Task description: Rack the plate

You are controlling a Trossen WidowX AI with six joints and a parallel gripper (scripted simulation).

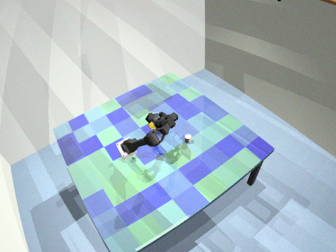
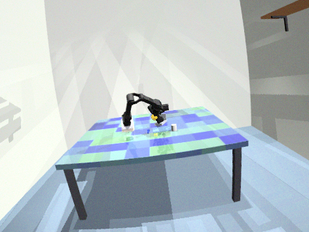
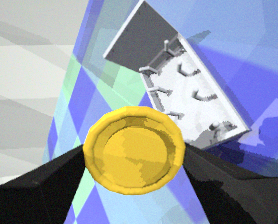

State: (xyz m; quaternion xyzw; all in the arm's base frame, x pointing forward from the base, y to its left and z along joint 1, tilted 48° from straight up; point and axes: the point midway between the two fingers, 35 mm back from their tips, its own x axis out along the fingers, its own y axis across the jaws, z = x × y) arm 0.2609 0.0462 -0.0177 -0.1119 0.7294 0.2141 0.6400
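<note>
Right now my gripper tip is 5 cm short of the dish rack, 5 cm above it and 3 cm to the right of it. From my gripper tip the other things lie so: small blue object 17 cm to the right, 7 cm below, 7 cm behind; then small white cup 24 cm to the right, 15 cm ahead, 5 cm below; then yellow plate 1 cm to the right.
</note>
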